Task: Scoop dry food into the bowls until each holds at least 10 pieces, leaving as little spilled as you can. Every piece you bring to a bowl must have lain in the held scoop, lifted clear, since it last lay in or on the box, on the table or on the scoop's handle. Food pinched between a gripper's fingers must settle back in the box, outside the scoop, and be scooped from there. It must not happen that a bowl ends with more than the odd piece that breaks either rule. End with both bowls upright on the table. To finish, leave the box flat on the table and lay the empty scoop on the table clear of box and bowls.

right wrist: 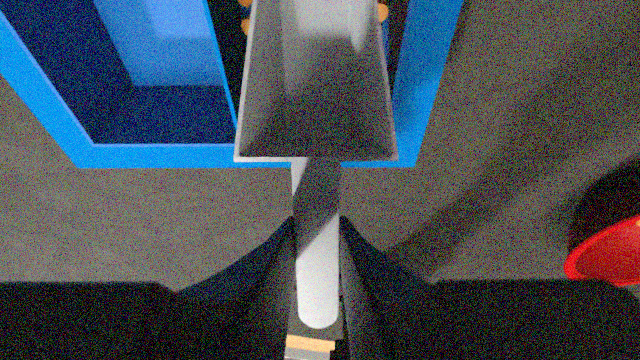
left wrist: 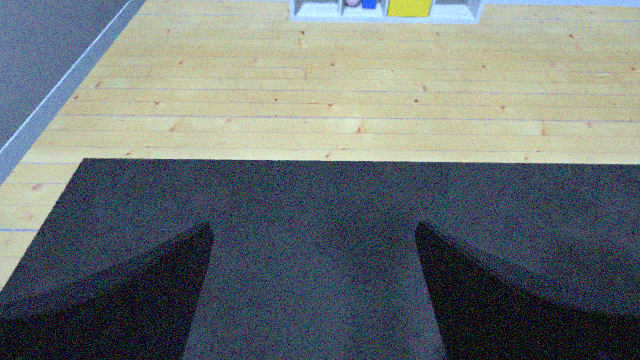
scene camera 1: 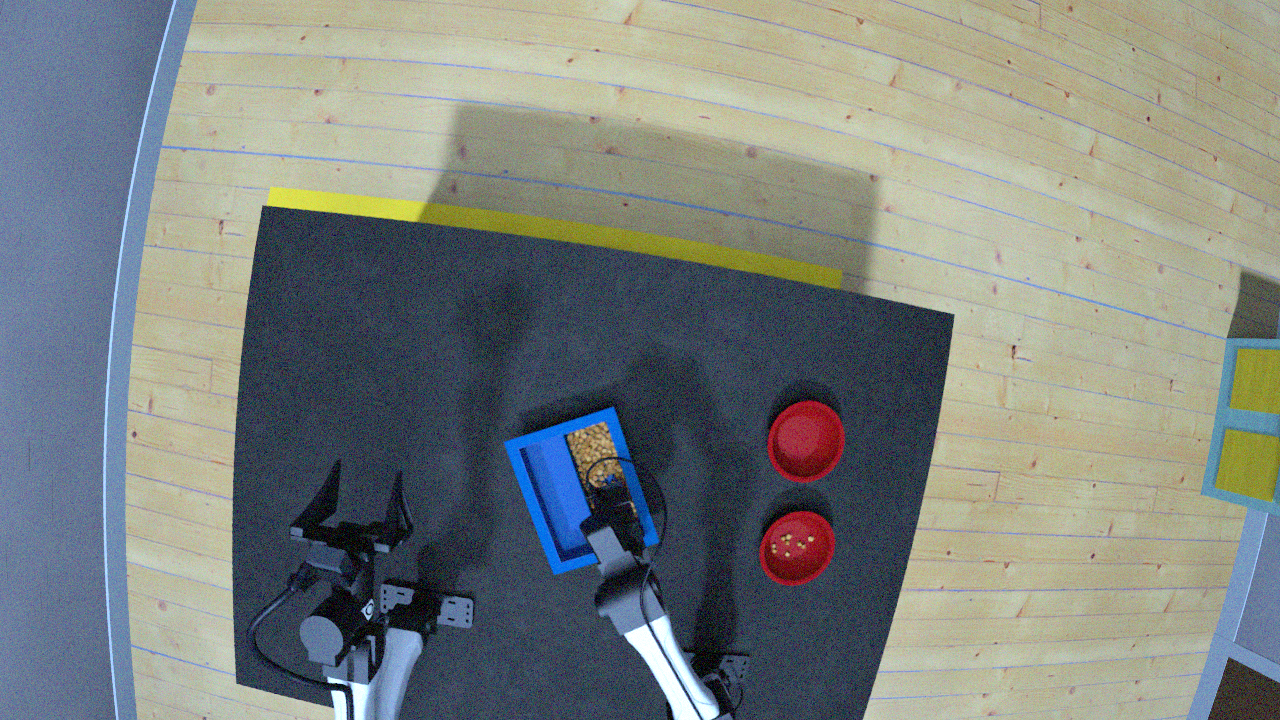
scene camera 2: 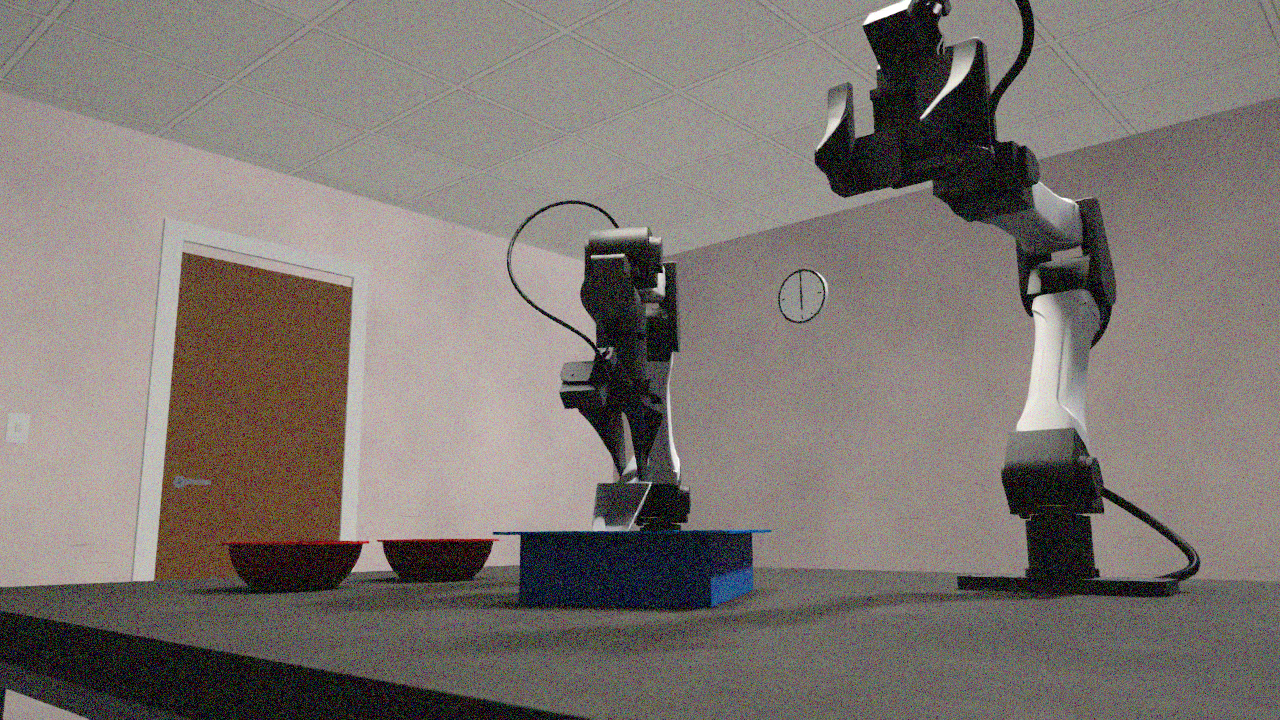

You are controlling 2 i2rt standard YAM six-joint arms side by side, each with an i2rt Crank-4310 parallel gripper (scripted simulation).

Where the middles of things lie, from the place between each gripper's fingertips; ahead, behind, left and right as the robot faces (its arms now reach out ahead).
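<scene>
Measured from my right hand, the blue box (scene camera 1: 546, 472) is 80 mm below, 70 mm ahead and 100 mm to the left.
From my left hand (scene camera 2: 866, 141), I find that same blue box 320 mm below, 300 mm to the right and 40 mm behind.
</scene>
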